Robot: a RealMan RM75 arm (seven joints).
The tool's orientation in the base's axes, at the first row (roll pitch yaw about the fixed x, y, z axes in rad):
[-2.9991, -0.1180, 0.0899]
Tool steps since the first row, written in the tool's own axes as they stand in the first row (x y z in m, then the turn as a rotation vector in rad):
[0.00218, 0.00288, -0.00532, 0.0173, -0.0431, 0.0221]
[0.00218, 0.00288, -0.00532, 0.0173, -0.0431, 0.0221]
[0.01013, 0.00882, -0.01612, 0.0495, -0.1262, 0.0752]
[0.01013, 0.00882, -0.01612, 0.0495, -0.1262, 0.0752]
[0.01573, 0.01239, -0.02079, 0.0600, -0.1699, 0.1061]
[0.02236, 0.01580, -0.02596, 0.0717, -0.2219, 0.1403]
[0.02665, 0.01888, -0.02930, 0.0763, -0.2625, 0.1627]
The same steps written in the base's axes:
[0.00191, -0.00345, 0.00508, 0.0148, 0.0473, -0.0136]
[0.00191, -0.00345, 0.00508, 0.0148, 0.0473, -0.0136]
[0.00928, -0.01023, 0.01579, 0.0434, 0.1401, -0.0503]
[0.00928, -0.01023, 0.01579, 0.0434, 0.1401, -0.0503]
[0.01472, -0.01395, 0.02054, 0.0524, 0.1887, -0.0733]
[0.02110, -0.01750, 0.02592, 0.0620, 0.2461, -0.0982]
[0.02532, -0.02066, 0.02928, 0.0646, 0.2899, -0.1139]

